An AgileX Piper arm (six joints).
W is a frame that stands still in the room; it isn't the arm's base.
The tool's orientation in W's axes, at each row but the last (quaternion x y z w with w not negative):
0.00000, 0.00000, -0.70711, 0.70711
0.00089, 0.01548, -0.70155, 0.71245
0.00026, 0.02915, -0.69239, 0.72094
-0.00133, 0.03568, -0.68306, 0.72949
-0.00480, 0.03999, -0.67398, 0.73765
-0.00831, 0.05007, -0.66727, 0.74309
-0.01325, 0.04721, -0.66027, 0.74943
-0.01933, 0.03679, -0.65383, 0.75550
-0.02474, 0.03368, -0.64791, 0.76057
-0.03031, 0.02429, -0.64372, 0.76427
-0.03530, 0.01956, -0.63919, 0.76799
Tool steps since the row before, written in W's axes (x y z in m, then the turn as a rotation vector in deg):
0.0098, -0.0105, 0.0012, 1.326, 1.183, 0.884
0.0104, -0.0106, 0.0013, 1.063, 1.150, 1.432
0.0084, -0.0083, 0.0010, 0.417, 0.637, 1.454
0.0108, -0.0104, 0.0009, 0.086, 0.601, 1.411
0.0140, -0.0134, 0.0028, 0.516, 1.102, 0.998
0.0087, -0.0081, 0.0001, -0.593, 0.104, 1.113
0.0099, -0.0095, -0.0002, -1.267, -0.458, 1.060
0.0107, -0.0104, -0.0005, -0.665, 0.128, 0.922
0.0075, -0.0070, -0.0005, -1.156, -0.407, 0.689
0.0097, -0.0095, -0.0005, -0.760, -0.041, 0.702
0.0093, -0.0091, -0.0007, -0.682, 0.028, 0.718
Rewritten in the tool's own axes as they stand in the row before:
0.0105, 0.0098, 0.0012, -1.183, 1.326, 0.884
0.0107, 0.0102, 0.0018, -1.167, 1.051, 1.427
0.0086, 0.0080, 0.0017, -0.681, 0.384, 1.443
0.0110, 0.0100, 0.0020, -0.664, 0.054, 1.384
0.0144, 0.0125, 0.0043, -1.103, 0.553, 0.977
0.0089, 0.0077, 0.0013, -0.236, -0.664, 1.051
0.0106, 0.0086, 0.0011, 0.241, -1.398, 0.963
0.0118, 0.0091, 0.0006, -0.249, -0.709, 0.863
0.0081, 0.0063, 0.0002, 0.206, -1.258, 0.593
0.0110, 0.0080, 0.0001, -0.088, -0.808, 0.641
0.0106, 0.0075, -0.0003, -0.141, -0.720, 0.665

